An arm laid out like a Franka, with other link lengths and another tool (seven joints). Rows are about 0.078 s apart.
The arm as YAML. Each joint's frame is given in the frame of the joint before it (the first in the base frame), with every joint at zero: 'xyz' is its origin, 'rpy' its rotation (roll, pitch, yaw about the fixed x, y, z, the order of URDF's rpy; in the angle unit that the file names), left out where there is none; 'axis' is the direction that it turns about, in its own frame. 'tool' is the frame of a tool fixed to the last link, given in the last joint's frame.
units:
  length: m
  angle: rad
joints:
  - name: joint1
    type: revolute
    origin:
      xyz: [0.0, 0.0, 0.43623]
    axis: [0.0, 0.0, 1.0]
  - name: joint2
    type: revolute
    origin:
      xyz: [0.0, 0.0, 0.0]
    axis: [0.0, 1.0, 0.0]
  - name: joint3
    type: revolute
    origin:
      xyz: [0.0, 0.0, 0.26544]
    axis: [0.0, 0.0, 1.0]
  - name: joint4
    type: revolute
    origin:
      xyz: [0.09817, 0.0, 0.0]
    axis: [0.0, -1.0, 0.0]
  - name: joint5
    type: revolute
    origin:
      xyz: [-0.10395, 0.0, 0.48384]
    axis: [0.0, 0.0, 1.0]
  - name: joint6
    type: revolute
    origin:
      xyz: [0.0, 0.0, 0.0]
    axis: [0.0, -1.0, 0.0]
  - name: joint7
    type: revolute
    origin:
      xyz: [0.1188, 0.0, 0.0]
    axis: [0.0, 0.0, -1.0]
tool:
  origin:
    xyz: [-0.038, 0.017, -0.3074]
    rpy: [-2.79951, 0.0, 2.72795]
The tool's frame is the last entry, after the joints.
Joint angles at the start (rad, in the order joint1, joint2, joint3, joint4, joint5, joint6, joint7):
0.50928 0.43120 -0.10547 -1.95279 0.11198 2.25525 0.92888
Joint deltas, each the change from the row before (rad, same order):
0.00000 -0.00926 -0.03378 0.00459 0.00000 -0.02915 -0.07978
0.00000 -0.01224 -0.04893 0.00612 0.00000 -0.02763 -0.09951
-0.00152 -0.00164 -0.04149 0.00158 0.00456 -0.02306 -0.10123
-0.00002 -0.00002 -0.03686 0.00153 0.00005 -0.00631 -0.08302
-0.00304 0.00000 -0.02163 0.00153 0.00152 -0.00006 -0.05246
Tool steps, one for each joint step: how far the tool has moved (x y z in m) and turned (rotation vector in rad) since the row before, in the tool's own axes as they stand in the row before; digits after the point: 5 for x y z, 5 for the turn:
-0.02411 -0.01150 -0.00431 0.01355 -0.02008 -0.04428
-0.03482 -0.01590 -0.00715 0.00761 -0.02498 -0.04805
-0.02787 -0.01797 0.00391 0.01631 -0.01736 -0.05460
-0.02511 -0.01484 0.00259 0.00495 -0.02213 -0.04248
-0.01639 -0.00972 0.00114 -0.00130 -0.01371 -0.02464

